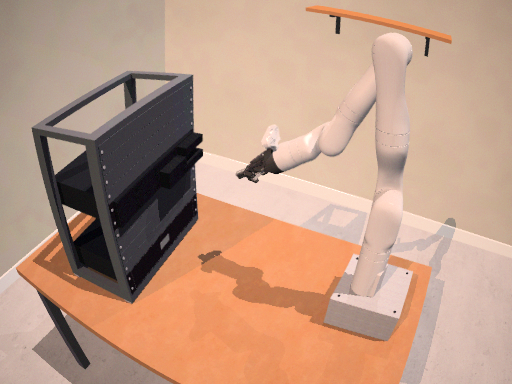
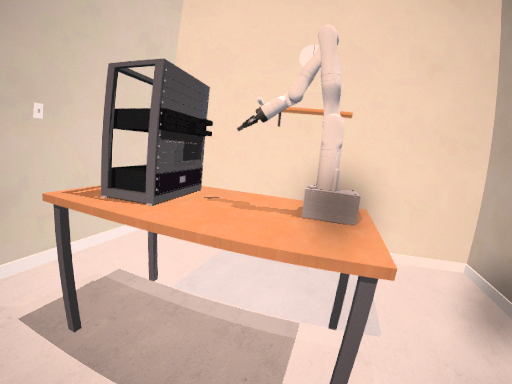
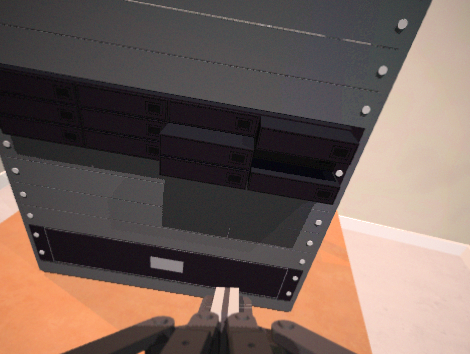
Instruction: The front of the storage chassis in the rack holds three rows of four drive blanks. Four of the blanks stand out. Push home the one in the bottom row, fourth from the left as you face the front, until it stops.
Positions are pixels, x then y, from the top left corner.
Scene:
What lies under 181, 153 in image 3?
A rack.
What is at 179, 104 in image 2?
A rack.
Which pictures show the rack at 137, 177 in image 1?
Image 1, image 2 and image 3: all of them.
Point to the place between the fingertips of my gripper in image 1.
At 237, 175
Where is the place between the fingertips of my gripper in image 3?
227, 304

